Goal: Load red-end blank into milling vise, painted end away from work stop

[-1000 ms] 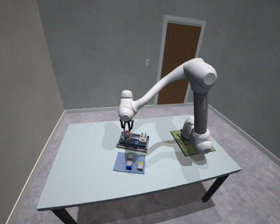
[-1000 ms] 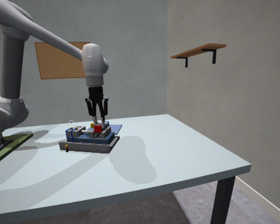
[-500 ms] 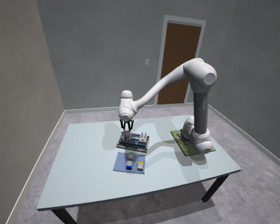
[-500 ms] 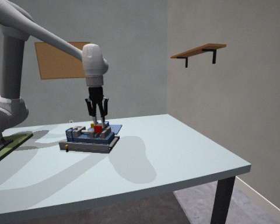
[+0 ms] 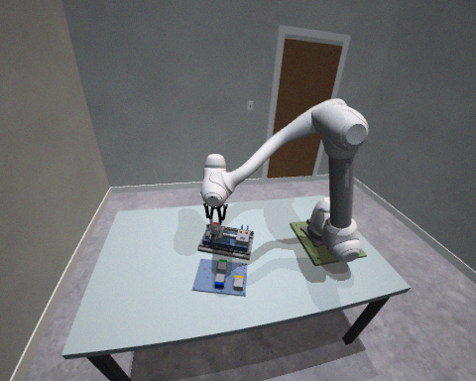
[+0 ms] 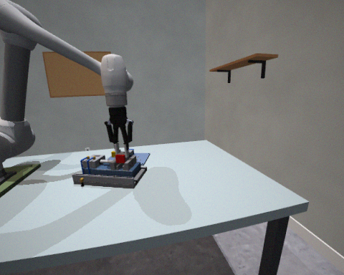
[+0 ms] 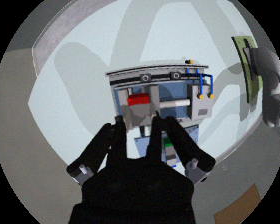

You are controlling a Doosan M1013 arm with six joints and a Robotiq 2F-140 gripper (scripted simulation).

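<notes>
My hand is 3 cm above the red-ended blank. Also, from my hand: milling vise 6 cm behind, 4 cm to the left, 10 cm below; then blue-ended blank 5 cm ahead, 29 cm to the left, 12 cm below; then green-ended blank 1 cm ahead, 21 cm to the left, 12 cm below.
</notes>
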